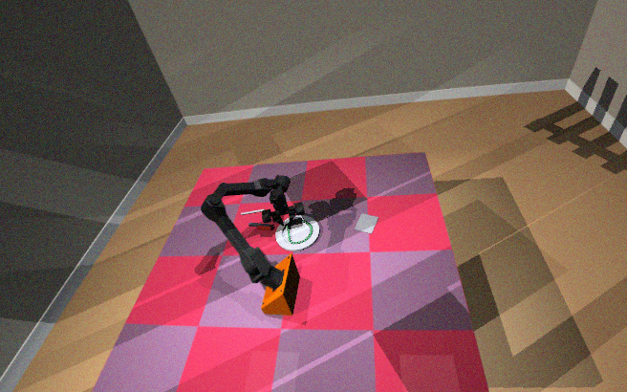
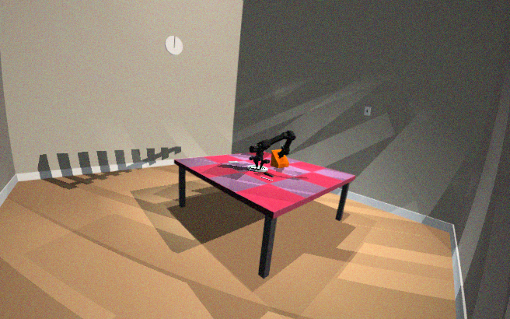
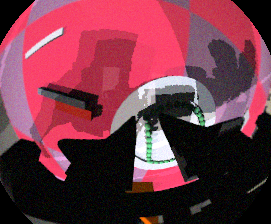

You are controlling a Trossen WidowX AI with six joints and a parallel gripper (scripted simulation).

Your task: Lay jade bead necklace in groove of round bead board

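My gripper tip is now 4 cm past the round white bead board, 5 cm to the left of it and 1 cm above it. The rest, counted from my gripper tip: red-handled tool 1 cm ahead, 13 cm to the left, 1 cm below; then flat grey pad 1 cm behind, 36 cm to the right, 2 cm below; then thin white rod 11 cm ahead, 19 cm to the left, 1 cm below.
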